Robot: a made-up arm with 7 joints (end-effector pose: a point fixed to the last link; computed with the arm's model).
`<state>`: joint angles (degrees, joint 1 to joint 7).
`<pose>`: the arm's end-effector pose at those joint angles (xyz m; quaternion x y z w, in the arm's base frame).
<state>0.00 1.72 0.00 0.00 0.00 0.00 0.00</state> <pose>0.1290 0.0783 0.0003 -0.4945 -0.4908 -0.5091 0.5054</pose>
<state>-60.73 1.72 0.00 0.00 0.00 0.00 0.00</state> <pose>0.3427 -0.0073 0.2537 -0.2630 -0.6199 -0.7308 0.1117</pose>
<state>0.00 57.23 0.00 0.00 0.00 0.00 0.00</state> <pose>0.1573 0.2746 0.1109 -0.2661 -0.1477 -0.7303 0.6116</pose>
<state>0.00 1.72 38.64 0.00 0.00 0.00 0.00</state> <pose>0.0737 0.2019 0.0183 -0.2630 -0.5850 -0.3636 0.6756</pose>
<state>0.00 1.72 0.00 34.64 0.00 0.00 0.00</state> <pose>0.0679 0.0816 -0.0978 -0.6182 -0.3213 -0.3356 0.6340</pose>
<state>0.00 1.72 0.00 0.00 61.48 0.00 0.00</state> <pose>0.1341 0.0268 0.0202 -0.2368 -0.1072 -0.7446 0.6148</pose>
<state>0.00 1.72 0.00 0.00 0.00 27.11 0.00</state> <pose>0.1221 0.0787 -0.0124 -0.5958 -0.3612 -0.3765 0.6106</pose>
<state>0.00 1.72 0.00 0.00 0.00 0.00 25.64</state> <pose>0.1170 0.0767 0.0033 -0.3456 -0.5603 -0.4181 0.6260</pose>
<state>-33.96 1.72 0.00 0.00 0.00 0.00 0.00</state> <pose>0.2848 0.0355 0.1145 -0.3784 -0.5829 -0.6553 0.2960</pose>
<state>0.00 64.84 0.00 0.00 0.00 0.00 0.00</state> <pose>0.1644 0.2899 0.1386 -0.2286 -0.0960 -0.7482 0.6154</pose>
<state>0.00 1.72 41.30 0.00 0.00 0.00 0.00</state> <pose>0.0671 0.2085 0.0202 -0.2456 -0.5891 -0.3519 0.6847</pose>
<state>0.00 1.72 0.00 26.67 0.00 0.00 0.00</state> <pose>0.0871 0.0809 -0.0788 -0.5944 -0.3635 -0.3788 0.6092</pose>
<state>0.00 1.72 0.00 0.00 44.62 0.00 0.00</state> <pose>0.1341 0.0427 0.0204 -0.3177 -0.2204 -0.6990 0.6015</pose>
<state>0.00 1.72 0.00 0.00 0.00 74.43 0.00</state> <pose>0.0994 0.0792 -0.0227 -0.6906 -0.0917 -0.0999 0.7104</pose>
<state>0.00 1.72 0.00 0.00 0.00 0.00 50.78</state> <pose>0.1070 0.0701 0.0057 -0.1828 -0.6013 -0.3085 0.7141</pose>
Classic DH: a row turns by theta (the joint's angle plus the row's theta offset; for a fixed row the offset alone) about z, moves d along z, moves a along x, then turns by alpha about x. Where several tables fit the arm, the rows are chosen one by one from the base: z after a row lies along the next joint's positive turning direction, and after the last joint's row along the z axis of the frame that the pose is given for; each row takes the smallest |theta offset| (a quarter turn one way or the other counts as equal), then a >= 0, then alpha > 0; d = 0 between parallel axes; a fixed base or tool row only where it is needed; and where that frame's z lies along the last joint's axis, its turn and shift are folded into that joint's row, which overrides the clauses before.
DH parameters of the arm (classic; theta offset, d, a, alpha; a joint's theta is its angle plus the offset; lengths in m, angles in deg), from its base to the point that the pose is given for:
base (fixed): -4.07 0.3067 0.0084 -74.51
joint 1: -75.12 0.0595 -0.0414 -90
joint 2: 74 -0.0126 0.018 90
joint 3: 90 -0.2429 0.0111 -90
joint 4: 90 -0.023 0.0326 90
joint 5: 0 0.1632 -0.032 -90
joint 6: -90 0.016 0.0283 90
joint 7: 0.01 -0.0003 0.0027 -90
tool (fixed): -104.33 0.028 0 0

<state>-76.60 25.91 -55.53 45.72 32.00 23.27 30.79</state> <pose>0.4130 -0.0040 0.1676 0.2174 -0.0840 -0.8122 0.5348</pose>
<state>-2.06 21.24 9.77 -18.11 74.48 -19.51 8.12</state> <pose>0.1419 0.0918 0.0831 0.1393 -0.0274 -0.8673 0.4771</pose>
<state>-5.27 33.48 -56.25 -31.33 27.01 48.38 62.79</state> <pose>0.0349 0.0269 0.0693 -0.0515 -0.2922 -0.7326 0.6126</pose>
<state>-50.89 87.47 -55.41 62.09 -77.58 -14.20 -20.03</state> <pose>0.2065 0.4864 0.2781 -0.2661 -0.4248 -0.5315 0.6828</pose>
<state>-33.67 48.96 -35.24 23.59 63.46 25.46 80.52</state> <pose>0.2342 0.1719 0.0204 0.5859 -0.1124 -0.7153 0.3640</pose>
